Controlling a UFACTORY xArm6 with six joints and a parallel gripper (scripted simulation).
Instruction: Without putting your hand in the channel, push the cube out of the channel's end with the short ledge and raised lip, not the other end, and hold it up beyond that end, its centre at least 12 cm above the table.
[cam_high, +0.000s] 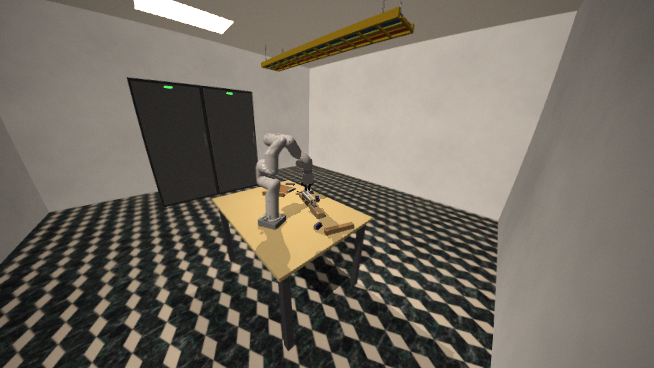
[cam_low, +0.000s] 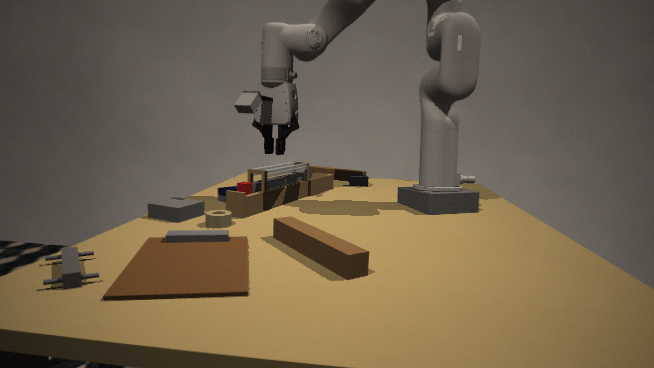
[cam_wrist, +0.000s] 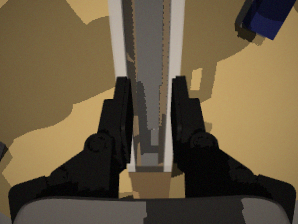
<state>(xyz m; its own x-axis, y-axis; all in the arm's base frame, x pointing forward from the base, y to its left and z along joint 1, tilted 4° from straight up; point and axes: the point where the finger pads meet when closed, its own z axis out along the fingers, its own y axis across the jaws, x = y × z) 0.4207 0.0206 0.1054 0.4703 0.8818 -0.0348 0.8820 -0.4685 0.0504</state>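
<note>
The red cube lies 110 mm to the left of my hand, 90 mm below it and 60 mm ahead of it. Also, from my hand: grey box: 200 mm ahead, 150 mm to the left, 130 mm below; wooden channel: 90 mm below, 30 mm to the right, 20 mm behind; long brown block: 380 mm to the left, 130 mm below, 80 mm behind.
</note>
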